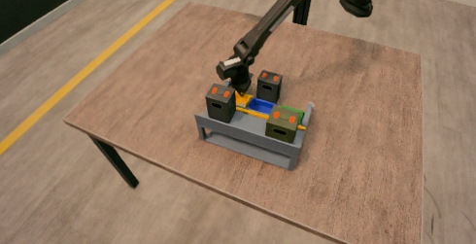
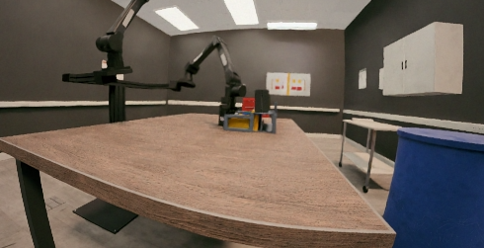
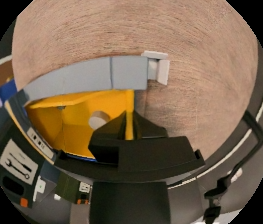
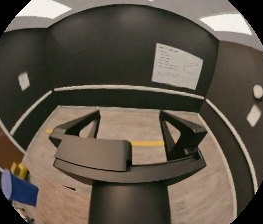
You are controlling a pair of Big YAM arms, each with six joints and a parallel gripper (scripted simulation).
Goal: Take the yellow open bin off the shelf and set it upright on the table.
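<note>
The yellow open bin is 80 mm ahead of my left hand, 10 mm to the left of it and 10 mm above it. From my left hand the other things lie so: grey shelf 100 mm ahead, 120 mm to the left, 30 mm above; then dark lidded bin 60 mm behind, 100 mm to the left, 30 mm above.
</note>
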